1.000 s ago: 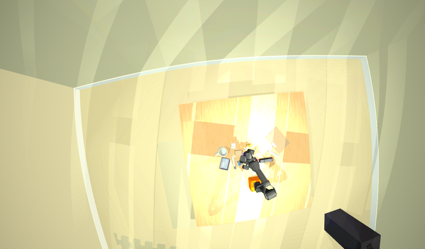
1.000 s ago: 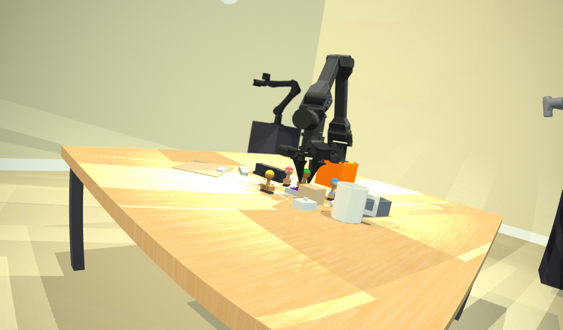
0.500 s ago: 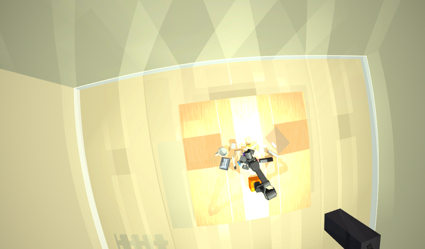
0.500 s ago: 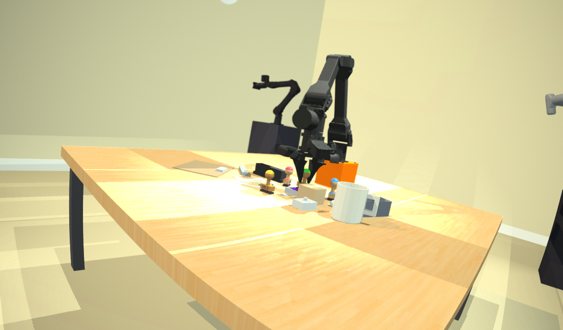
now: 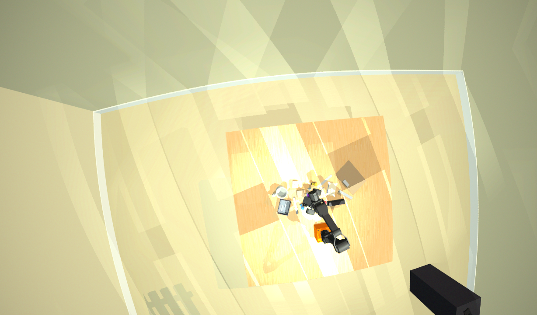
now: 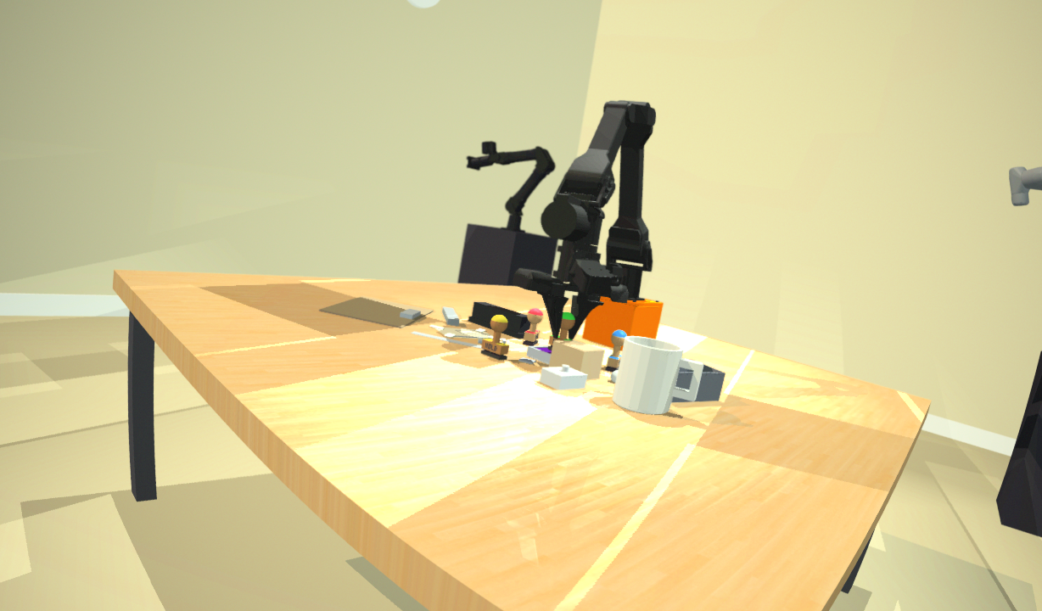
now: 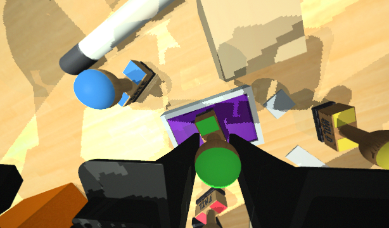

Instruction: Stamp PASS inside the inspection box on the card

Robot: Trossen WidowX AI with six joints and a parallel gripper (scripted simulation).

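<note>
My gripper tip is right at the green-knobbed PASS stamp. Round my gripper tip: beige box: 70 mm to the left, 50 mm ahead, 10 mm below; then purple ink pad: 30 mm below; then blue stamp: 70 mm to the left, 50 mm behind, 20 mm below.
</note>
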